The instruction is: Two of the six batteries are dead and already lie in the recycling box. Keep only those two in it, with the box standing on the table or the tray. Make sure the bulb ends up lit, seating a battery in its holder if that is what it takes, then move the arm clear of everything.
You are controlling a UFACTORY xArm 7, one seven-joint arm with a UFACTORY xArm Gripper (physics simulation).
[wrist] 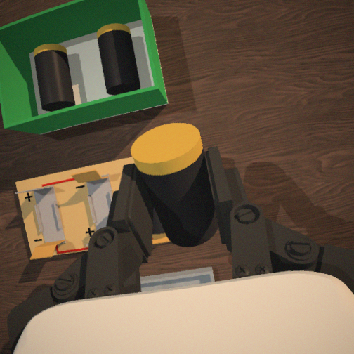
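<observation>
A black battery [182, 210] with a gold end cap is held between the fingers of my gripper [176, 176], its cap towards the top of the view. The green recycling box [100, 111] is at the upper left, with a dark brown battery [55, 80] and a black battery [119, 60] lying in it. The tan battery holder [73, 220] lies below the box. Two of its bays show no battery, a left bay [50, 217] and a bay [101, 200] partly behind my left finger. The holder's right part is hidden by the gripper and held battery. The bulb does not show.
The brown wooden table [270, 85] extends to the right of the box and holder. A light grey-blue edge of an object [177, 280] shows just above the gripper's pale housing, mostly hidden. Shadows of the arm fall on the table at the right.
</observation>
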